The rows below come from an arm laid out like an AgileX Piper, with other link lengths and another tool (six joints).
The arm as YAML. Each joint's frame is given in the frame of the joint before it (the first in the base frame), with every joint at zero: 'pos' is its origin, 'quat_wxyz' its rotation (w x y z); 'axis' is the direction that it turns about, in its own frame. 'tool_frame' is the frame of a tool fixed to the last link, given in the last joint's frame.
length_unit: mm
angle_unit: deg
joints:
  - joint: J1
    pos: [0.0, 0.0, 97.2]
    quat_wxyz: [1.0, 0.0, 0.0, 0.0]
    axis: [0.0, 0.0, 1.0]
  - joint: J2
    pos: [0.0, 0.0, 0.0]
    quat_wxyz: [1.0, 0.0, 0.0, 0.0]
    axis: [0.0, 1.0, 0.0]
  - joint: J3
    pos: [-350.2, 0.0, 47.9]
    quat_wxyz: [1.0, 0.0, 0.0, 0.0]
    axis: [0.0, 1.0, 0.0]
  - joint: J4
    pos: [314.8, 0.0, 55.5]
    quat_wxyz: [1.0, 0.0, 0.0, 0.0]
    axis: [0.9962, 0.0, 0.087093]
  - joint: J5
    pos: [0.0, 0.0, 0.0]
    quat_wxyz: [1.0, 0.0, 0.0, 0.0]
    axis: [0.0, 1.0, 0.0]
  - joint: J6
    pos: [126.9, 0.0, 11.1]
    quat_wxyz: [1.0, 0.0, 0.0, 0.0]
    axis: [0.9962, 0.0, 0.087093]
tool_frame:
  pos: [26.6, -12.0, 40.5]
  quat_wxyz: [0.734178, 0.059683, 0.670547, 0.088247]
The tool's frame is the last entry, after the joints.
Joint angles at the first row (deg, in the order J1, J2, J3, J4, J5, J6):
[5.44, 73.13, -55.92, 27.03, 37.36, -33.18]
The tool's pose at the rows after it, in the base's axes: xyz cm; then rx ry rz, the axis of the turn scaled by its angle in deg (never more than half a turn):
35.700, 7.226, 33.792, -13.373, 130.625, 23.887
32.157, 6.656, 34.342, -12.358, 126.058, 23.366
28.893, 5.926, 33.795, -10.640, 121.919, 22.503
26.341, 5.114, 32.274, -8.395, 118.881, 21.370
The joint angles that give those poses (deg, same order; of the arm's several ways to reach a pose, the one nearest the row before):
[5.44, 66.34, -51.48, 28.19, 35.20, -34.08]
[5.44, 59.04, -45.78, 29.55, 32.12, -34.98]
[5.44, 52.09, -39.33, 30.83, 28.16, -35.69]
[5.44, 46.39, -32.86, 31.75, 23.80, -35.98]

